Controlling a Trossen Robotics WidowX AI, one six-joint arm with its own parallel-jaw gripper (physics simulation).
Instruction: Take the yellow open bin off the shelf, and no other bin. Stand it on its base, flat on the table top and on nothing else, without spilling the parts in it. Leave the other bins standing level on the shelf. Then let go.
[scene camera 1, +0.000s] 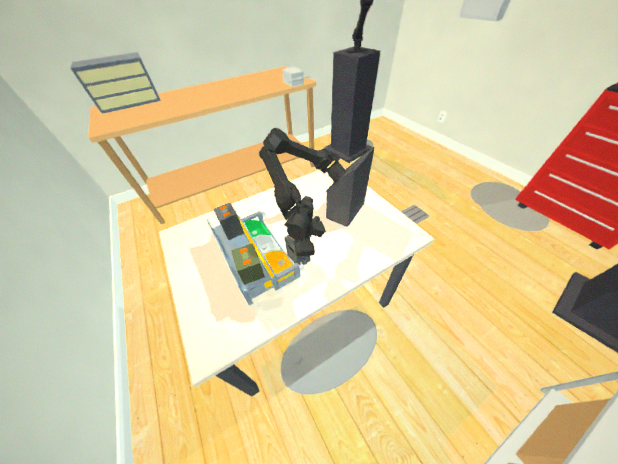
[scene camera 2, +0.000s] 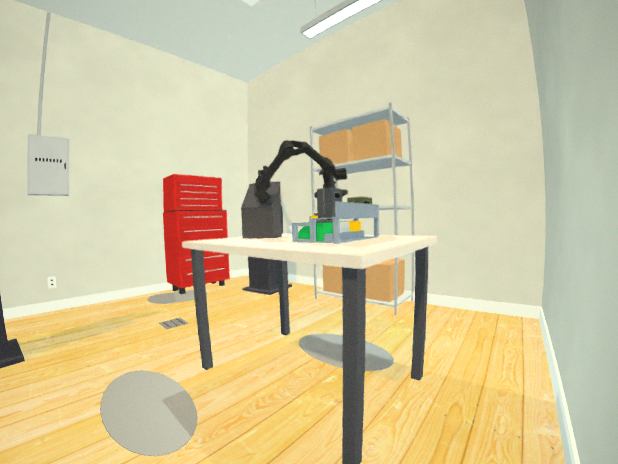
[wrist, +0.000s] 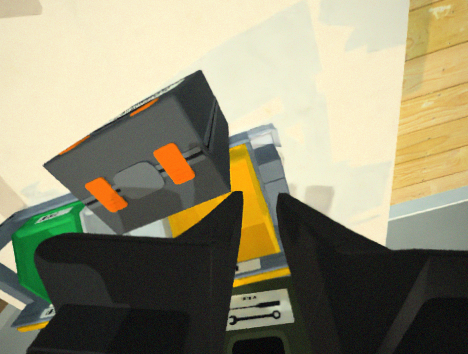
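Where they show: gripper, between the fingertips: (wrist: 259, 200); arm's base, origin of its link: (scene camera 1: 341, 176) (scene camera 2: 263, 198).
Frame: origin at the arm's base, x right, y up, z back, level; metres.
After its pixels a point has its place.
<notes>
The yellow open bin (scene camera 1: 275, 260) {x -0.035, y -0.210, z -0.426 m} (scene camera 2: 355, 226) {x -0.066, y -0.168, z -0.521 m} (wrist: 253, 225) {x -0.089, y -0.215, z -0.521 m} sits in one end of the blue-grey shelf (scene camera 2: 357, 211) {x 0.084, y -0.100, z -0.589 m} (wrist: 272, 175) {x -0.153, y -0.140, z -0.402 m}, with a small grey part visible inside in scene camera 1. A whitish bin (scene camera 1: 268, 243) {x 0.069, y -0.215, z -0.393 m} (wrist: 150, 227) {x 0.048, y -0.216, z -0.449 m} is beside it, then the green bin (scene camera 1: 257, 227) {x 0.185, y -0.209, z -0.379 m} (scene camera 2: 325, 231) {x 0.186, y -0.180, z -0.485 m} (wrist: 45, 245). My gripper (scene camera 1: 302, 260) {x -0.146, y -0.074, z -0.368 m} (wrist: 259, 200) {x -0.146, y -0.074, z -0.368 m} is above the yellow bin in the wrist view, fingers slightly parted and empty. The lower part of the yellow bin is hidden. The fingers are hidden in scene camera 2.
A dark grey case (wrist: 135, 160) {x -0.093, y -0.095, z -0.325 m} with orange latches appears tilted beside my left finger; its support is hidden. An olive case (scene camera 1: 247, 262) {x -0.097, y -0.027, z -0.554 m} (scene camera 2: 360, 200) {x -0.013, y -0.046, z -0.570 m} (wrist: 260, 332) {x -0.084, y -0.072, z -0.509 m} and another dark case (scene camera 1: 227, 220) {x 0.122, y -0.017, z -0.512 m} are on the shelf's upper part. The shelf stands on the white table (scene camera 1: 180, 300) {x 0.074, y -0.225, z -0.814 m}.
</notes>
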